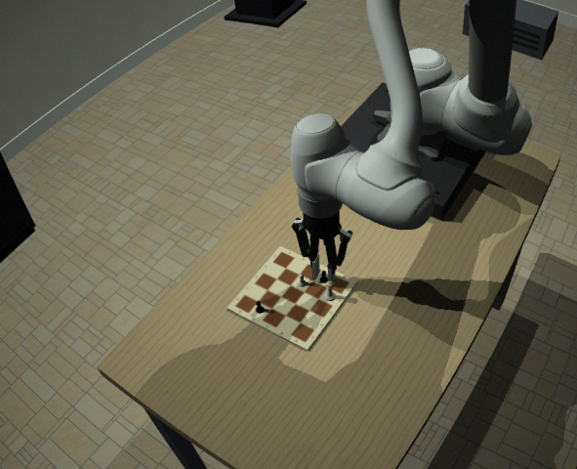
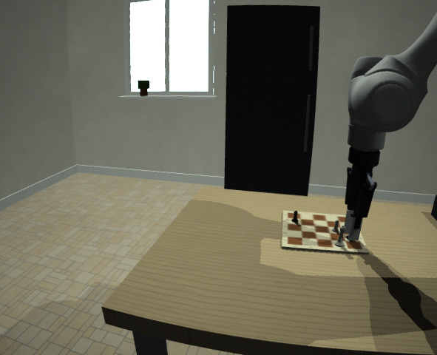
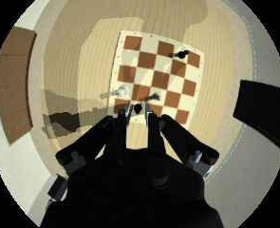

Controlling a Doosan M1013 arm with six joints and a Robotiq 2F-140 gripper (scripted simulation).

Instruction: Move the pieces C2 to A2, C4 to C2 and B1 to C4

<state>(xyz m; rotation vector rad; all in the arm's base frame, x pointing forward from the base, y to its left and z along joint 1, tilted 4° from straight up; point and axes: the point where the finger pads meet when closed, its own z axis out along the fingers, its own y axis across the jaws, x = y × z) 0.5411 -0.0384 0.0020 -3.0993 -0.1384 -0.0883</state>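
Right now my hand is 4 cm short of the tall white piece, 3 cm to the right of it and 1 cm above it. The rest, counted from my hand: small white piece 4 cm to the right, 3 cm below, 3 cm ahead; then small chessboard 7 cm ahead, 5 cm to the right, 4 cm below.
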